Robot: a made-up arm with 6 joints. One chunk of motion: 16 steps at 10 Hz.
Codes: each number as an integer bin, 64 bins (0 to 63) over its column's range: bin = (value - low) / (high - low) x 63, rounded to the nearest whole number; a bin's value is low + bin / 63 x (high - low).
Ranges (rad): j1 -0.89..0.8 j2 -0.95..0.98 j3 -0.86..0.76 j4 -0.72..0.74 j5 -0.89..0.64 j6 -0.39..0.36
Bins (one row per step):
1: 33 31 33 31 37 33
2: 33 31 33 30 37 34
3: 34 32 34 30 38 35
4: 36 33 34 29 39 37
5: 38 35 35 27 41 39
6: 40 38 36 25 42 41
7: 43 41 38 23 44 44
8: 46 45 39 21 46 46
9: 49 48 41 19 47 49
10: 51 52 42 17 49 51
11: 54 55 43 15 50 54
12: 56 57 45 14 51 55
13: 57 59 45 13 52 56
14: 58 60 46 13 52 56
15: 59 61 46 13 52 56
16: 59 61 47 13 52 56
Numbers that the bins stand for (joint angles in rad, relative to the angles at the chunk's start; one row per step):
1: -0.0048 -0.0003 -0.0114 -0.0016 0.0086 0.0029
2: -0.0048 -0.0003 -0.0114 -0.0248 0.0086 0.0148
3: 0.0221 0.0303 0.0143 -0.0248 0.0329 0.0267
4: 0.0757 0.0610 0.0143 -0.0479 0.0571 0.0505
5: 0.1294 0.1222 0.0400 -0.0943 0.1057 0.0743
6: 0.1830 0.2141 0.0657 -0.1406 0.1300 0.0981
7: 0.2635 0.3060 0.1171 -0.1870 0.1786 0.1338
8: 0.3440 0.4286 0.1429 -0.2333 0.2271 0.1576
9: 0.4244 0.5205 0.1943 -0.2797 0.2514 0.1933
10: 0.4781 0.6430 0.2200 -0.3260 0.3000 0.2171
11: 0.5586 0.7349 0.2457 -0.3724 0.3243 0.2529
12: 0.6122 0.7962 0.2971 -0.3956 0.3486 0.2648
13: 0.6390 0.8575 0.2971 -0.4187 0.3729 0.2767
14: 0.6659 0.8881 0.3229 -0.4187 0.3729 0.2767
15: 0.6927 0.9187 0.3229 -0.4187 0.3729 0.2767
16: 0.6927 0.9187 0.3486 -0.4187 0.3729 0.2767

